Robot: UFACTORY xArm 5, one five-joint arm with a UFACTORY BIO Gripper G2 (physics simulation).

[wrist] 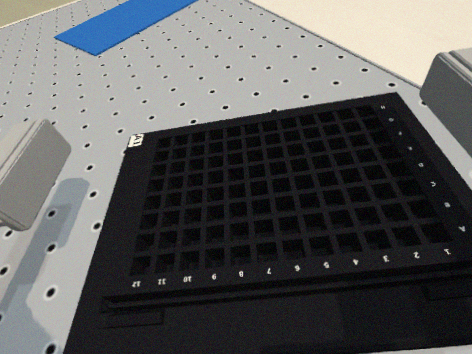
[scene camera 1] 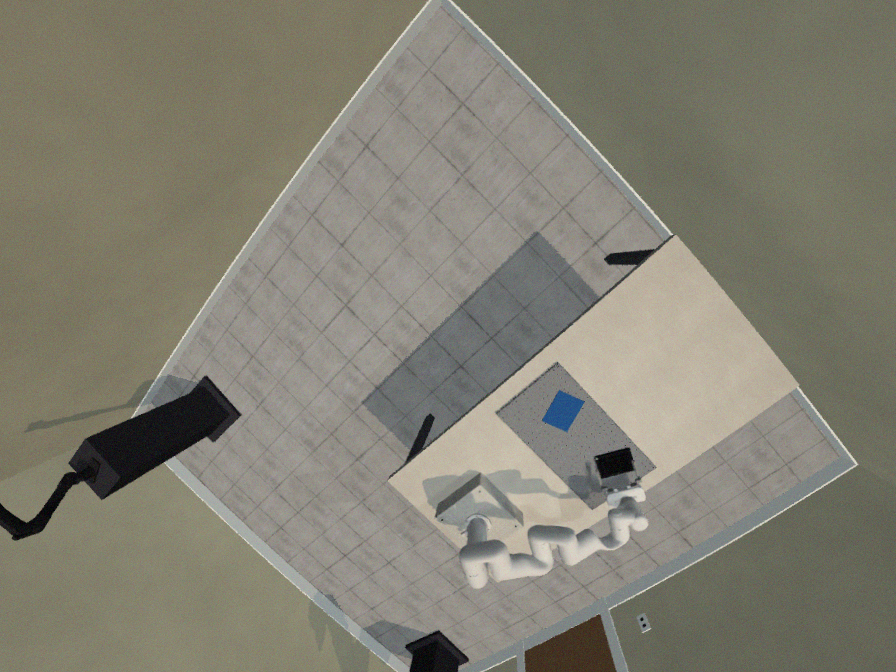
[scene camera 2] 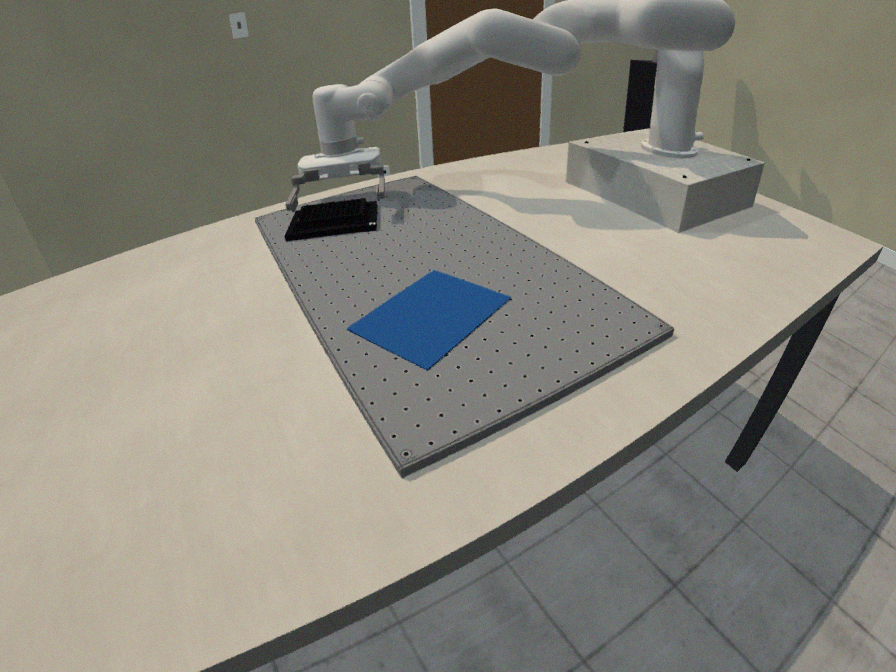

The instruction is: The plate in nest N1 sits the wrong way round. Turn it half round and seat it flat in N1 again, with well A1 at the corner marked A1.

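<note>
The black plate [scene camera 1: 614, 460] [scene camera 2: 334, 211] [wrist: 280, 197] lies in the black nest [scene camera 2: 325, 232] [wrist: 225, 330] at the board's far end and looks level. In the wrist view its numbers run 12 to 1 from left to right along the near side, with letter A at the near right. Its well A1 is diagonally opposite the nest's white A1 label [wrist: 136, 140], at the far left. My gripper [scene camera 1: 616, 470] [scene camera 2: 336, 201] [wrist: 244, 137] is open and empty, pointing down above the plate. Its fingers stand wide beyond the plate's two short ends, apart from it. The fingers' exact height is hard to tell.
The grey perforated board [scene camera 1: 589, 434] [scene camera 2: 521, 354] [wrist: 165, 82] lies on the beige table [scene camera 1: 694, 325] [scene camera 2: 180, 405]. A flat blue rectangle [scene camera 1: 563, 410] [scene camera 2: 430, 318] [wrist: 125, 22] lies on the board, away from the nest. The arm's grey base block [scene camera 1: 474, 499] [scene camera 2: 651, 188] stands on the table.
</note>
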